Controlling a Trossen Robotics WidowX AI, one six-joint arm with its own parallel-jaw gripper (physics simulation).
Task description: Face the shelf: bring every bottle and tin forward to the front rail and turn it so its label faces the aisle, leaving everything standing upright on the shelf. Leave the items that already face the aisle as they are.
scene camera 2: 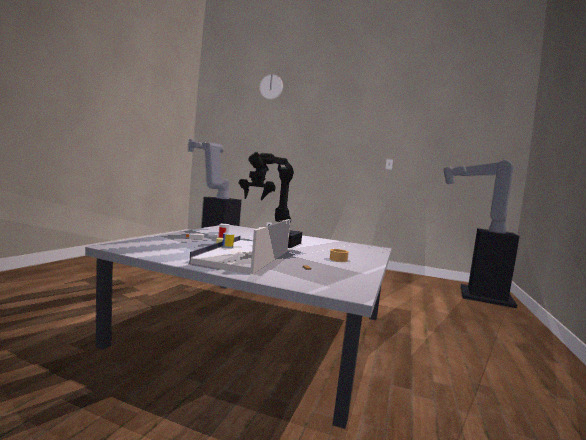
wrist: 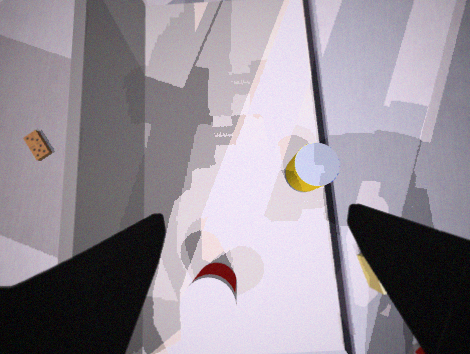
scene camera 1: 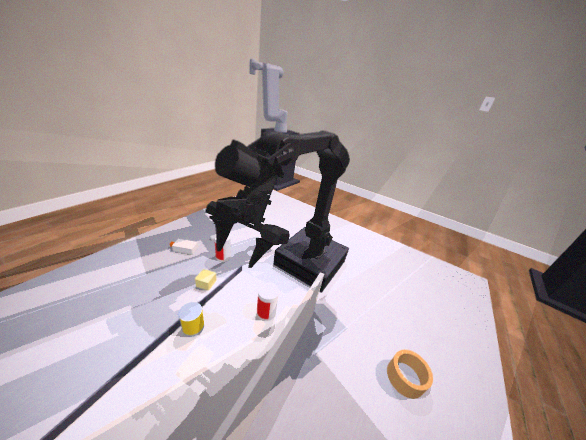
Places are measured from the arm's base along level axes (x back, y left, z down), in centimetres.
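Pixels of known places: gripper, fingertip midpoint: (scene camera 2: 253, 199) (wrist: 255, 217) (scene camera 1: 233, 259); arm's base at its link origin: (scene camera 1: 315, 251).
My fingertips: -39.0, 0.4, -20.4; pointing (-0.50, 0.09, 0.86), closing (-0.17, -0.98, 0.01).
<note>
Ahead of a thing's pixels: the offset from my fingertips to its top centre, as dx, dy, dz. "spot": to the spot under its first point.
My gripper (scene camera 1: 235, 258) (scene camera 2: 254, 198) (wrist: 255, 217) is open and empty, raised above the arm-side end of the shelf. A yellow tin with a pale top @(-7.7, -7.9, +18.2) (scene camera 1: 192, 324) (scene camera 2: 229, 241) (wrist: 316, 165) stands upright against the dark front rail @(spot: -24.5, -7.9, +22.9) (scene camera 1: 120, 372) (scene camera 2: 205, 251) (wrist: 320, 110). A red-and-white tin @(+9.3, +2.9, +15.3) (scene camera 1: 266, 306) (wrist: 219, 271) stands upright farther back, near the pale back panel (scene camera 1: 295, 340) (scene camera 2: 270, 245) (wrist: 107, 125); in scene camera 1 its red part is on the left, white on the right. Exact label directions are unclear.
Outside the rail are another red-and-white tin @(+16.6, -27.9, +17.9) (scene camera 1: 220, 251) (scene camera 2: 223, 231), a yellow block @(+4.4, -20.8, +24.0) (scene camera 1: 205, 280) (wrist: 370, 275) and a lying white bottle with an orange cap @(+8.0, -42.3, +25.0) (scene camera 1: 185, 246) (scene camera 2: 197, 236). Behind the panel are an orange ring @(+22.1, +41.8, +22.8) (scene camera 1: 412, 391) (scene camera 2: 339, 256) and a small brown block @(-7.7, +35.8, +27.0) (scene camera 2: 307, 267) (wrist: 37, 145).
</note>
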